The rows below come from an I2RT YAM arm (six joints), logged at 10 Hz.
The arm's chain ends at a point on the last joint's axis. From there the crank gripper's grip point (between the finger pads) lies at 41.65 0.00 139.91 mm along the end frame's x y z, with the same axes.
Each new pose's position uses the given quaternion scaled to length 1; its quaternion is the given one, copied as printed.
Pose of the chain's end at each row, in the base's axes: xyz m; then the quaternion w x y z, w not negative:
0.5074, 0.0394, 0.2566, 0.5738, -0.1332, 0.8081, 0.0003
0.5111, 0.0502, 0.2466, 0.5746, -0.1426, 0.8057, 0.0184
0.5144, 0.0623, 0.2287, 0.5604, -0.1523, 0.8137, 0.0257
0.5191, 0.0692, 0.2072, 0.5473, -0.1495, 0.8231, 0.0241
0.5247, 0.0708, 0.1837, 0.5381, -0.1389, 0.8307, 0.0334
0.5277, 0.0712, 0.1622, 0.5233, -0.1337, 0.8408, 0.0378
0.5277, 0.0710, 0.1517, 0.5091, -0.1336, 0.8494, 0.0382
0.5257, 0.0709, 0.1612, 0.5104, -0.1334, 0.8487, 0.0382
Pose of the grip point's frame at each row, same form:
0.6244, 0.0519, 0.1702, 0.5738, -0.1332, 0.8081, 0.0003
0.6275, 0.0686, 0.1604, 0.5746, -0.1426, 0.8057, 0.0184
0.6273, 0.0829, 0.1385, 0.5604, -0.1523, 0.8137, 0.0257
0.6293, 0.0885, 0.1134, 0.5473, -0.1495, 0.8231, 0.0241
0.6326, 0.0914, 0.0875, 0.5381, -0.1389, 0.8307, 0.0334
0.6320, 0.0920, 0.0622, 0.5233, -0.1337, 0.8408, 0.0378
0.6287, 0.0913, 0.0483, 0.5091, -0.1336, 0.8494, 0.0382
0.6270, 0.0912, 0.0581, 0.5104, -0.1334, 0.8487, 0.0382

